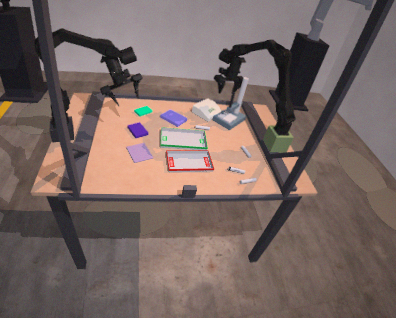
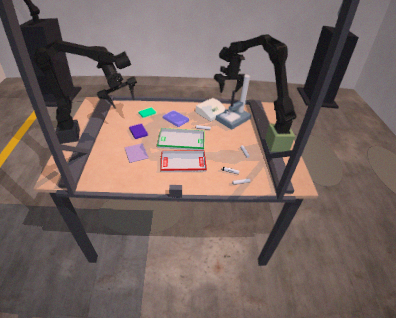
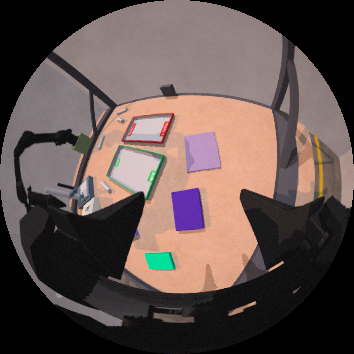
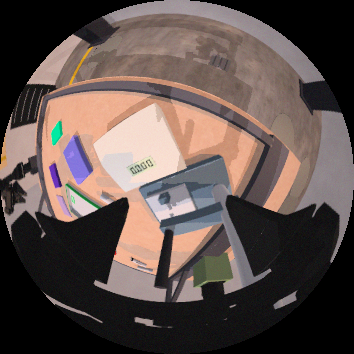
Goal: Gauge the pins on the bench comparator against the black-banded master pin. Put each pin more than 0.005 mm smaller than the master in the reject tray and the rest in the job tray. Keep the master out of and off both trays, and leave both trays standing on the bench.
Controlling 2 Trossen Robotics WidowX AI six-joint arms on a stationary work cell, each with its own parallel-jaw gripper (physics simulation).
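Where they show: left gripper, fingertip midpoint: (image 1: 128,102) (image 2: 124,104) (image 3: 194,195) (image 4: 25,197); right gripper, fingertip midpoint: (image 1: 225,93) (image 2: 228,92) (image 3: 64,204) (image 4: 177,201); left arm's base, link origin: (image 2: 66,126) (image 4: 29,165); right arm's base, link origin: (image 1: 281,131) (image 2: 282,129) (image 3: 75,140) (image 4: 212,283).
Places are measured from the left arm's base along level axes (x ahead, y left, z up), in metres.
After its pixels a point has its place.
The black-banded master pin (image 1: 236,170) {x 0.719, y -0.418, z -0.053 m} (image 2: 231,171) {x 0.723, y -0.422, z -0.055 m} lies right of the red reject tray (image 1: 190,170) {x 0.515, y -0.369, z -0.055 m} (image 2: 183,170) {x 0.520, y -0.369, z -0.056 m}. Plain pins lie near the front (image 1: 248,181) {x 0.741, y -0.492, z -0.053 m}, at the right (image 1: 246,151) {x 0.834, y -0.311, z -0.051 m} and behind the green job tray (image 1: 183,147) {x 0.536, y -0.219, z -0.054 m} (image 2: 180,147) {x 0.539, y -0.220, z -0.053 m}, where one pin (image 1: 202,128) {x 0.689, y -0.088, z -0.057 m} (image 2: 203,128) {x 0.691, y -0.090, z -0.057 m} lies alone. The comparator (image 1: 229,119) {x 0.853, y -0.073, z -0.026 m} (image 4: 210,175) {x 0.917, y 0.030, z -0.036 m} stands at the back right beside its white readout box (image 1: 206,110) {x 0.757, y 0.028, z -0.025 m} (image 4: 140,145) {x 0.797, y 0.073, z -0.018 m}, showing 0.000. My right gripper (image 1: 226,98) {x 0.863, y 0.040, z 0.071 m} (image 4: 177,201) {x 0.863, y 0.040, z 0.071 m} is open and empty above the comparator area. My left gripper (image 1: 128,99) {x 0.307, y -0.068, z 0.120 m} (image 3: 194,195) {x 0.307, y -0.068, z 0.120 m} is open and empty over the back left.
A green block (image 1: 143,111) {x 0.419, y 0.109, z -0.052 m} (image 3: 160,261) {x 0.413, y 0.120, z -0.052 m}, a blue-violet block (image 1: 173,118) {x 0.559, y 0.010, z -0.047 m}, a dark purple block (image 1: 138,130) {x 0.356, y -0.057, z -0.050 m} (image 3: 188,209) {x 0.351, y -0.044, z -0.050 m} and a lilac sheet (image 1: 139,153) {x 0.328, y -0.211, z -0.061 m} (image 3: 202,151) {x 0.326, y -0.195, z -0.062 m} lie left of and behind the trays. The comparator's pale column (image 1: 243,92) {x 0.939, y -0.013, z 0.105 m} rises beside my right gripper. Dark frame posts flank the bench.
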